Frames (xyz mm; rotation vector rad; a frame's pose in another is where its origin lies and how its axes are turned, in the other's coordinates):
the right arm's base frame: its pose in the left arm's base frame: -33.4 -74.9 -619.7 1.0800 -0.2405 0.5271
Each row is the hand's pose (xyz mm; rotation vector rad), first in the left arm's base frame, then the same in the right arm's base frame.
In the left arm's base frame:
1: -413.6 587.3 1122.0 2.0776 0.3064 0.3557
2: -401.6 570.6 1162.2 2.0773 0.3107 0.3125
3: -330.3 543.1 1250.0 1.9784 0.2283 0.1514
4: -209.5 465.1 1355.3 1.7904 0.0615 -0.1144
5: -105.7 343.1 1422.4 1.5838 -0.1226 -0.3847
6: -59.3 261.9 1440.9 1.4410 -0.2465 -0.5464
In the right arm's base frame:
1: 626.6 1785.3 191.3 1.0531 0.0434 -0.3378
2: 649.5 1804.1 225.4 1.0491 0.0281 -0.3721
3: 740.5 1825.0 294.9 0.9157 -0.0711 -0.4695
4: 866.6 1815.3 420.4 0.6705 -0.2614 -0.6159
5: 948.9 1769.0 566.2 0.4132 -0.4776 -0.7534
6: 972.9 1729.6 649.7 0.2431 -0.6212 -0.8269

